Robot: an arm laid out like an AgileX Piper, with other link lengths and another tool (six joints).
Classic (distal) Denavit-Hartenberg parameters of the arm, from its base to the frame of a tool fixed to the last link. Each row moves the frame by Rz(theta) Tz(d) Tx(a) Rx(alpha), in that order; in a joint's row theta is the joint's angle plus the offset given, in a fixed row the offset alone. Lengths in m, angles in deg.
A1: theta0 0  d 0.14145  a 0  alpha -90
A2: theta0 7.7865  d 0  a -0.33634  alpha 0
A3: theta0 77.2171  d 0  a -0.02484  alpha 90
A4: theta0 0  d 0.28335  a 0  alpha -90
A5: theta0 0  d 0  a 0  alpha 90
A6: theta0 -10  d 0.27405  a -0.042  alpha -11.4
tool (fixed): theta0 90  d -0.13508  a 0  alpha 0
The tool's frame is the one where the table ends.
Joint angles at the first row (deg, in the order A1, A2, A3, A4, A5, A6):
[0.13, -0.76, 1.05, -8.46, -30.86, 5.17]
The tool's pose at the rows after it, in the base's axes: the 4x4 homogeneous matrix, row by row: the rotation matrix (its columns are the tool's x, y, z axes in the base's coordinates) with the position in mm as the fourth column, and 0 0 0 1 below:
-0.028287 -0.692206 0.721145 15.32; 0.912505 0.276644 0.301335 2.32; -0.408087 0.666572 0.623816 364.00; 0 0 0 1
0.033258 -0.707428 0.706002 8.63; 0.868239 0.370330 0.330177 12.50; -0.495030 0.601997 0.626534 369.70; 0 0 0 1
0.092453 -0.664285 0.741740 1.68; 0.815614 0.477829 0.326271 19.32; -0.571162 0.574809 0.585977 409.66; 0 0 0 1
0.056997 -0.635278 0.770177 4.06; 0.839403 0.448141 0.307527 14.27; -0.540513 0.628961 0.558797 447.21; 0 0 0 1
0.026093 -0.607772 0.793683 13.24; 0.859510 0.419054 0.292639 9.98; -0.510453 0.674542 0.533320 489.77; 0 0 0 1
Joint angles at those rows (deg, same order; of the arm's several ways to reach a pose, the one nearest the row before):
[0.13, -0.76, 1.05, -10.19, -39.90, 1.59]
[0.13, -0.82, 0.36, -13.16, -41.37, -2.15]
[0.13, -0.48, -8.40, -17.53, -31.43, -3.95]
[0.13, 3.03, -16.28, -19.00, -24.28, 0.45]
[0.13, 9.04, -24.82, -20.46, -19.25, 4.36]

